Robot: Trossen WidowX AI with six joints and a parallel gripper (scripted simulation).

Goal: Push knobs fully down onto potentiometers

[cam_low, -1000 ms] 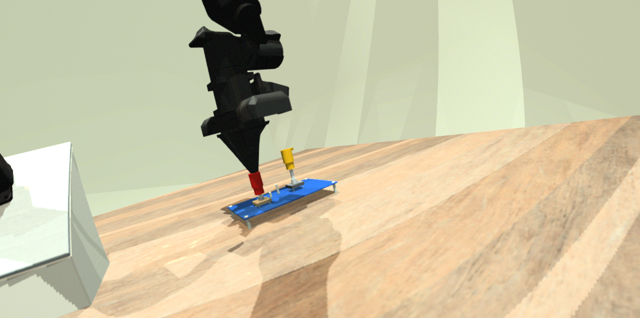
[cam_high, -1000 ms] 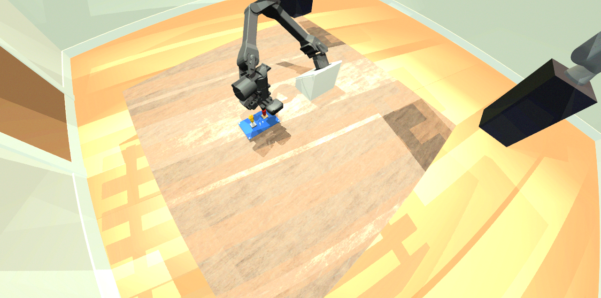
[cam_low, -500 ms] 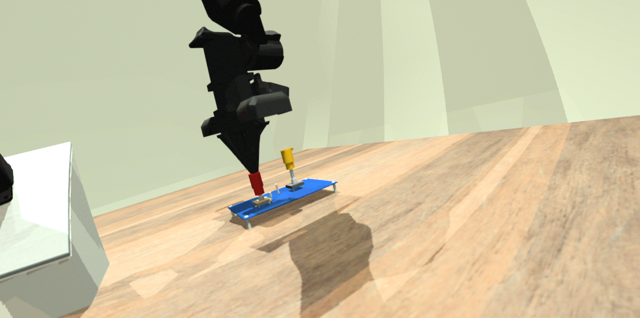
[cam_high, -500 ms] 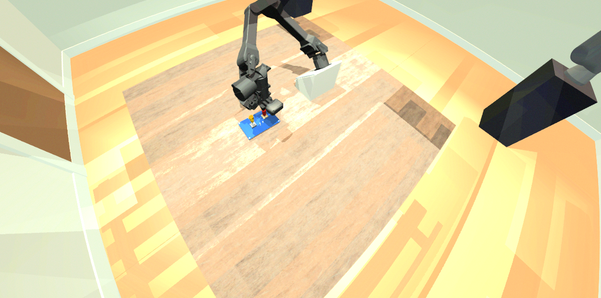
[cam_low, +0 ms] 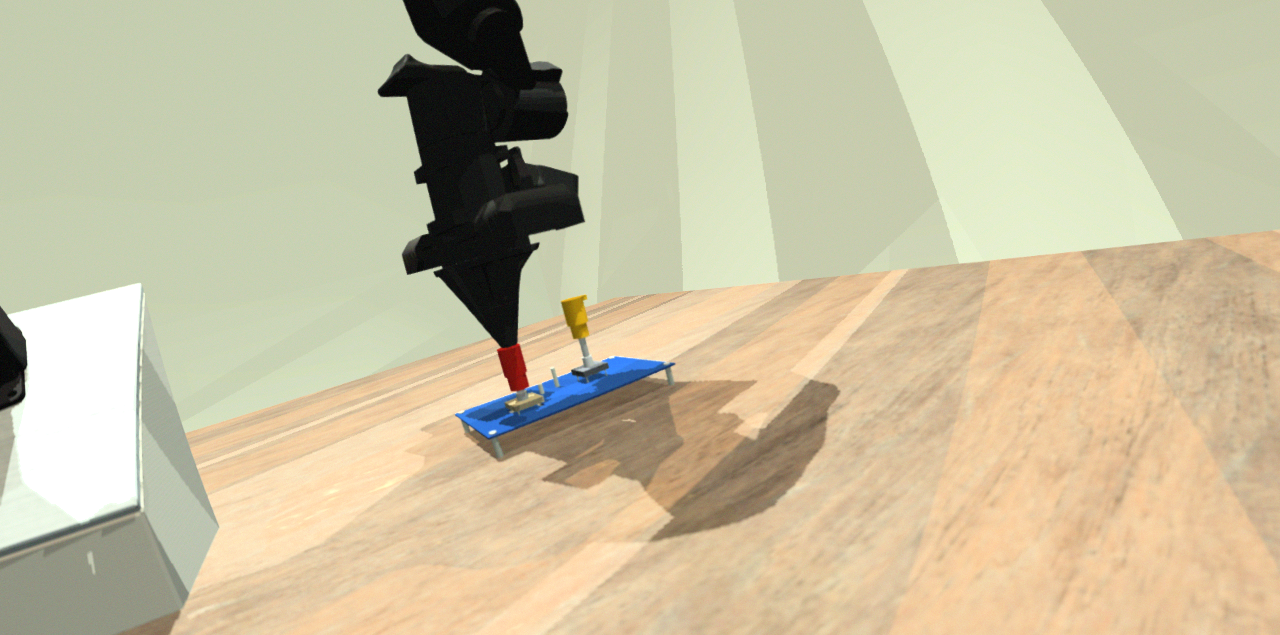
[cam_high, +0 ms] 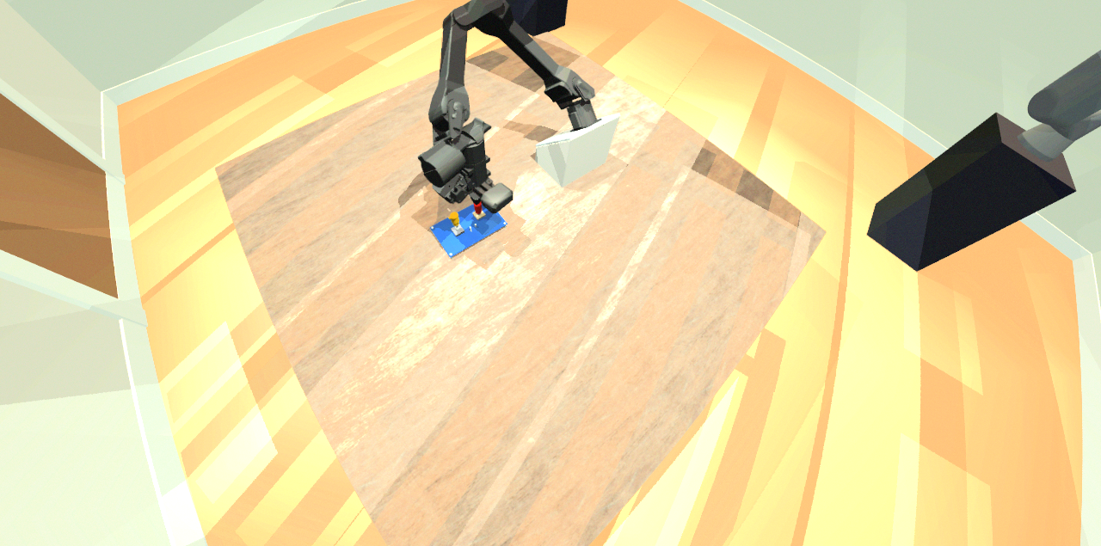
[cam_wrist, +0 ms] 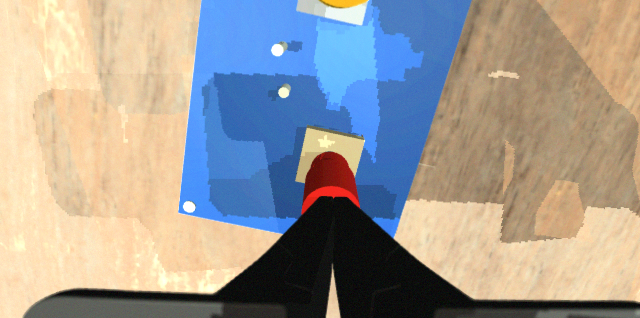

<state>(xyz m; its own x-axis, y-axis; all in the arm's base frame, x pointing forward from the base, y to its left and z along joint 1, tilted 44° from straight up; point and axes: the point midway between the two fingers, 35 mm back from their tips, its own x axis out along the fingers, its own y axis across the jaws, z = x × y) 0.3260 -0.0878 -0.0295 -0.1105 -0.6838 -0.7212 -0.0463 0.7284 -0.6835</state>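
The red knob lies 20 mm below my gripper tip. From my gripper tip the other things lie so: yellow knob (70 mm ahead, 10 mm above).
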